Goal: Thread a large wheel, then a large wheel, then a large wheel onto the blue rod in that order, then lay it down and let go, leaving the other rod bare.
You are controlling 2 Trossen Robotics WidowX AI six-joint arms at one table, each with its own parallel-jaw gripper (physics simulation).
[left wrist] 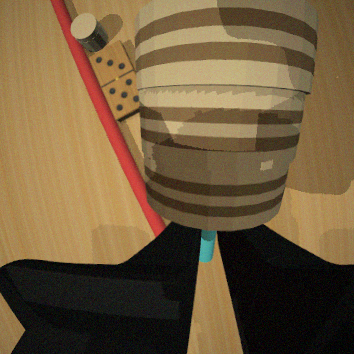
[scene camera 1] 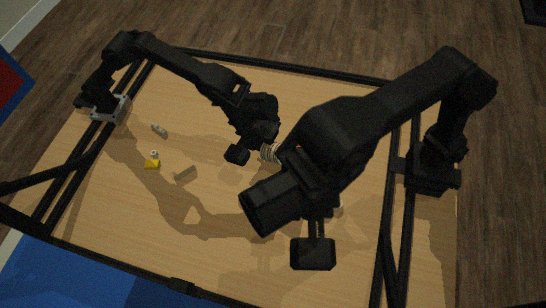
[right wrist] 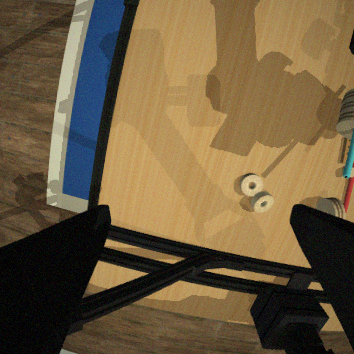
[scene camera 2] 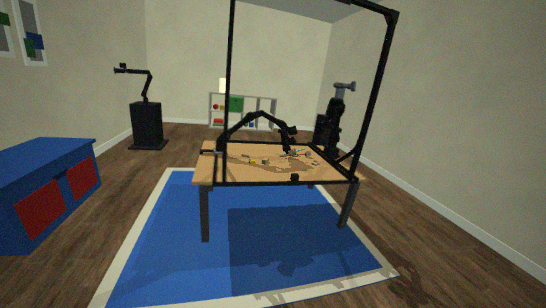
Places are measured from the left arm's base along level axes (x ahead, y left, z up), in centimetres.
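Pixels of known places: left gripper, fingertip midpoint: (left wrist: 207, 206) (scene camera 1: 263, 150) (scene camera 2: 287, 154); right gripper, fingertip midpoint: (scene camera 1: 303, 222) (right wrist: 201, 213) (scene camera 2: 325, 138); left arm's base, link origin: (scene camera 1: 108, 105) (scene camera 2: 220, 150); right arm's base, link origin: (scene camera 1: 434, 160) (right wrist: 295, 334) (scene camera 2: 332, 147).
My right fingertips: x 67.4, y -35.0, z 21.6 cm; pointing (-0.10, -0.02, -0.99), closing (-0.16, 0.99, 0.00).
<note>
Ahead of a thing's pixels: the offset from my right fingertips to its top centre. "spot": to the spot under its first point.
My left gripper (left wrist: 207, 206) is shut on the blue rod {spot: dx -16.4, dy +26.6, dz -22.0 cm} (left wrist: 206, 251) (right wrist: 349, 157), which looks cyan, near one end. Three large striped wheels {dx -10.7, dy +24.6, dz -16.8 cm} (left wrist: 222, 122) (scene camera 1: 270, 152) {spot: dx -9.1, dy +21.2, dz -18.1 cm} (right wrist: 346, 119) sit threaded in a stack on it, against the fingertips in the left wrist view. The rod is low at the table; whether it touches is unclear. The bare red rod {dx -6.4, dy +30.7, dz -24.3 cm} (left wrist: 107, 115) (right wrist: 349, 195) lies on the table beside it. My right gripper (right wrist: 201, 213) is open and empty, high above the table. The blue rod's far end is hidden behind the wheels in the left wrist view.
A domino {dx -5.3, dy +29.0, dz -24.4 cm} (left wrist: 117, 77) and a grey cylinder {dx -1.5, dy +30.0, dz -23.5 cm} (left wrist: 89, 31) lie beside the red rod. Another striped wheel {dx +6.4, dy +27.1, dz -19.7 cm} (right wrist: 331, 206) and two small wheels {dx +4.0, dy +11.7, dz -23.9 cm} (right wrist: 251, 185) {dx +6.6, dy +14.3, dz -22.6 cm} (right wrist: 262, 202) lie toward the right side. A yellow block {dx -45.8, dy +18.1, dz -23.7 cm} (scene camera 1: 152, 164), grey block {dx -35.7, dy +17.8, dz -22.2 cm} (scene camera 1: 186, 173) and grey part {dx -48.4, dy +30.2, dz -23.4 cm} (scene camera 1: 159, 131) lie at left.
</note>
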